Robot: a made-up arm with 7 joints. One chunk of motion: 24 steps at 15 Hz.
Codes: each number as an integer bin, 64 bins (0 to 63) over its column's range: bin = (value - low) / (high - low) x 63, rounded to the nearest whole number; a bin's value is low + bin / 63 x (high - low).
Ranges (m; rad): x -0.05..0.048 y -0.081..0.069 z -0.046..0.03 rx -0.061..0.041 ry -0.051..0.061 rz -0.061..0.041
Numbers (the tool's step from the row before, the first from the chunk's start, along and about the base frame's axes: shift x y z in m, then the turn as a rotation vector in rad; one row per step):
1: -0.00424 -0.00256 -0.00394 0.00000 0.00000 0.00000
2: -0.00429 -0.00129 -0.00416 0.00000 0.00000 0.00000
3: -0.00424 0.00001 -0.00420 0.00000 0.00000 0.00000
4: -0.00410 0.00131 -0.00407 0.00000 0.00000 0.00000
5: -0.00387 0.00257 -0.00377 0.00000 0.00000 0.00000
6: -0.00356 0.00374 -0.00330 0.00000 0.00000 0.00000
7: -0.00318 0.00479 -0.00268 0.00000 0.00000 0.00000
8: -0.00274 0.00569 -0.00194 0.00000 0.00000 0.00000
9: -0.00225 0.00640 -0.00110 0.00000 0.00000 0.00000
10: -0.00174 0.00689 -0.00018 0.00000 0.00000 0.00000
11: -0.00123 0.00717 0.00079 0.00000 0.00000 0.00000
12: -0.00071 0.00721 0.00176 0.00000 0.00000 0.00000
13: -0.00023 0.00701 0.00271 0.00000 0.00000 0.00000
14: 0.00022 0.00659 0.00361 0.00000 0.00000 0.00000
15: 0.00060 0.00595 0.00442 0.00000 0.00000 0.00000
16: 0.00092 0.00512 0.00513 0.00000 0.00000 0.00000
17: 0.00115 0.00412 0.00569 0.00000 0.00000 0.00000
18: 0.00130 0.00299 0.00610 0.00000 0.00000 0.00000
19: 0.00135 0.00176 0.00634 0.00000 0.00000 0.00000
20: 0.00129 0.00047 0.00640 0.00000 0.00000 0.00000
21: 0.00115 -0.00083 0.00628 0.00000 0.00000 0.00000
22: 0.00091 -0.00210 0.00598 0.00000 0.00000 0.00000
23: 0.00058 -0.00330 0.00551 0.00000 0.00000 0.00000
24: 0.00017 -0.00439 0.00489 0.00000 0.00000 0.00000
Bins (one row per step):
1: 29 33 35 38 29 38
2: 29 33 35 38 29 38
3: 29 34 35 38 29 38
4: 30 35 35 38 29 38
5: 30 35 35 38 29 38
6: 30 36 35 38 29 38
7: 30 36 36 38 29 38
8: 30 36 37 38 29 38
9: 31 37 37 38 29 38
10: 31 37 38 38 29 38
11: 31 37 39 38 29 38
12: 32 37 40 38 29 38
13: 32 37 40 38 29 38
14: 32 37 41 38 29 38
15: 33 37 42 38 29 38
16: 33 36 42 38 29 38
17: 33 36 43 38 29 38
18: 33 35 43 38 29 38
19: 33 35 43 38 29 38
20: 33 34 43 38 29 38
21: 33 34 43 38 29 38
22: 33 33 43 38 29 38
23: 33 33 43 38 29 38
24: 32 32 42 38 29 38

